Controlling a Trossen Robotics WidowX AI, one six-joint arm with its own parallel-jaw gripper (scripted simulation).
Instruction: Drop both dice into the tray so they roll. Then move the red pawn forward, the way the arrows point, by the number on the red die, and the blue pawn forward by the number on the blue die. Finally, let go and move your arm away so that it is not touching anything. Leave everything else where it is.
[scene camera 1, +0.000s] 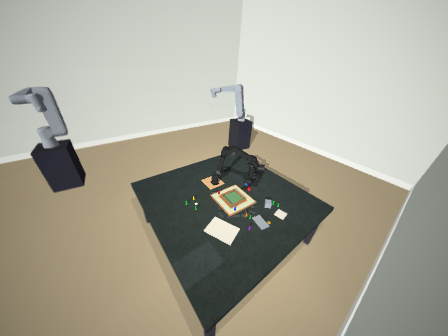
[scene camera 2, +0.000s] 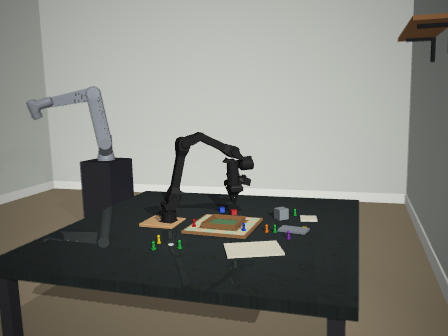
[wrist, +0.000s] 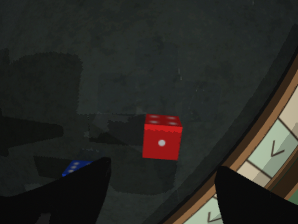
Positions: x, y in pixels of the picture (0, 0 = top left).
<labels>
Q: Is my gripper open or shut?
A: Open.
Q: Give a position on a cream sheet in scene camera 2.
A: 261, 248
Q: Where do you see my gripper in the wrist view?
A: At 164, 171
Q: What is my gripper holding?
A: Nothing.
</labels>
